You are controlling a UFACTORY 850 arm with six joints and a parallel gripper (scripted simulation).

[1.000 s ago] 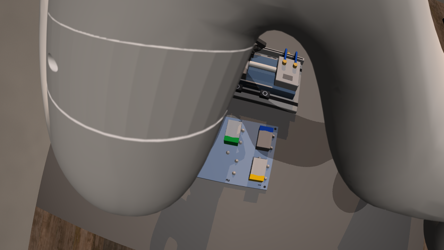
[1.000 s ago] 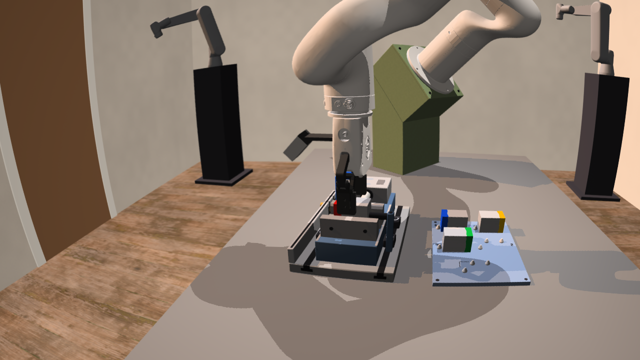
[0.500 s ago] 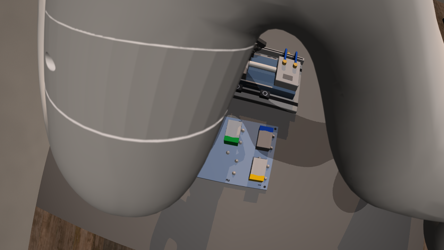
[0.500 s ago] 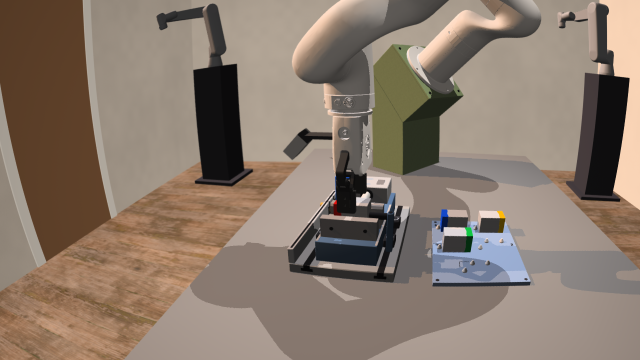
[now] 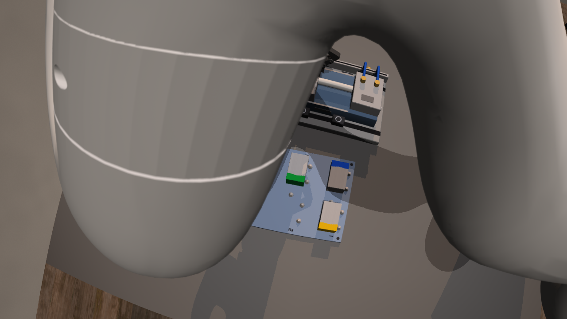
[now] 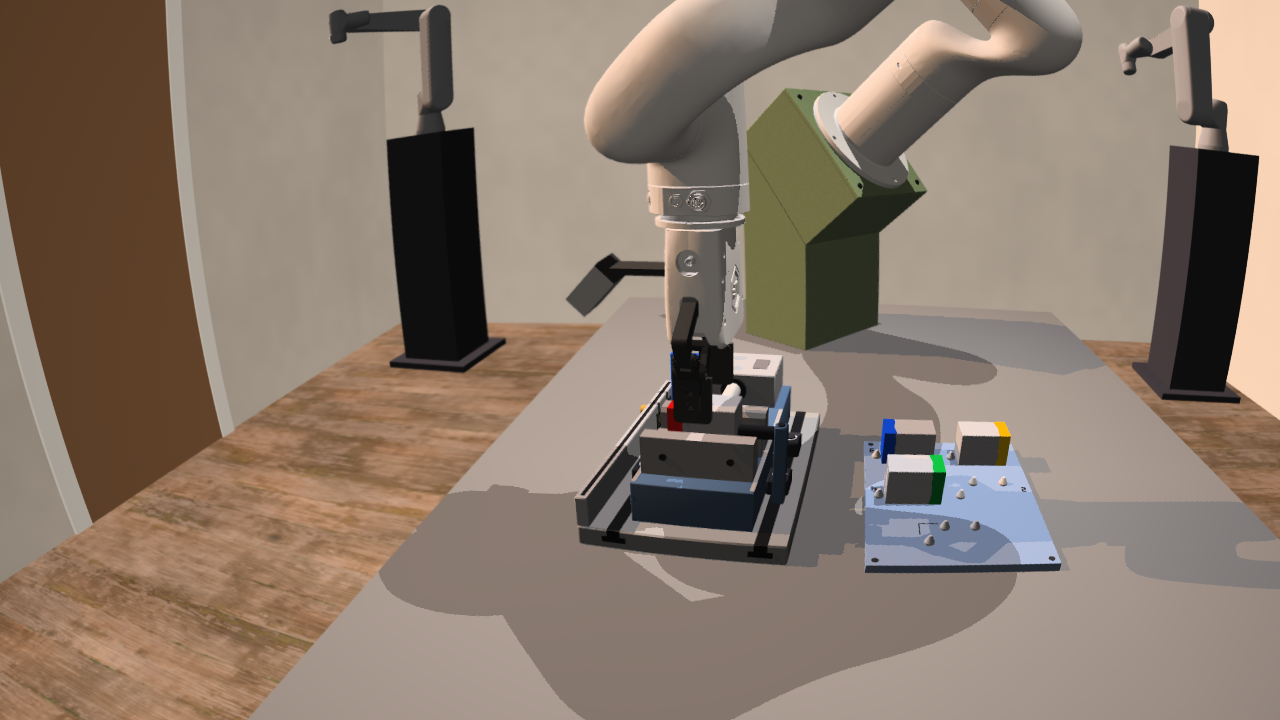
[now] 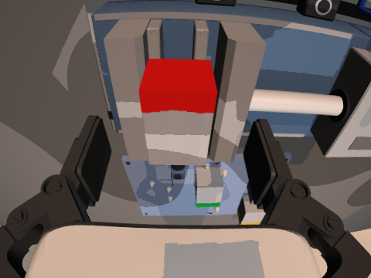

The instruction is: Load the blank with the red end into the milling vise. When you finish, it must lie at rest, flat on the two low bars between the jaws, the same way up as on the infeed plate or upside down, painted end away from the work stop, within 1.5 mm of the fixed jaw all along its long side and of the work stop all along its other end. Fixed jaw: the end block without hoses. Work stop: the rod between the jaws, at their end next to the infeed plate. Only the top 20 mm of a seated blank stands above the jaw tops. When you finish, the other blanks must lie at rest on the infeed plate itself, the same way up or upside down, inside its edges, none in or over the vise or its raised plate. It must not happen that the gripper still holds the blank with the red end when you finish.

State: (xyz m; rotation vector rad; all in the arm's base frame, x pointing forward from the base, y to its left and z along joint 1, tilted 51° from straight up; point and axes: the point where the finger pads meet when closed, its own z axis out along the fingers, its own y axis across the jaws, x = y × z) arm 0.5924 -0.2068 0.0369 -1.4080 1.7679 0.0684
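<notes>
My hand is 3 cm above the red-ended blank. The rest, counted from my hand: moving jaw: 5 cm below, 4 cm behind; then ram rod: 9 cm behind, 5 cm below; then fixed jaw: 5 cm below, 3 cm ahead.
</notes>
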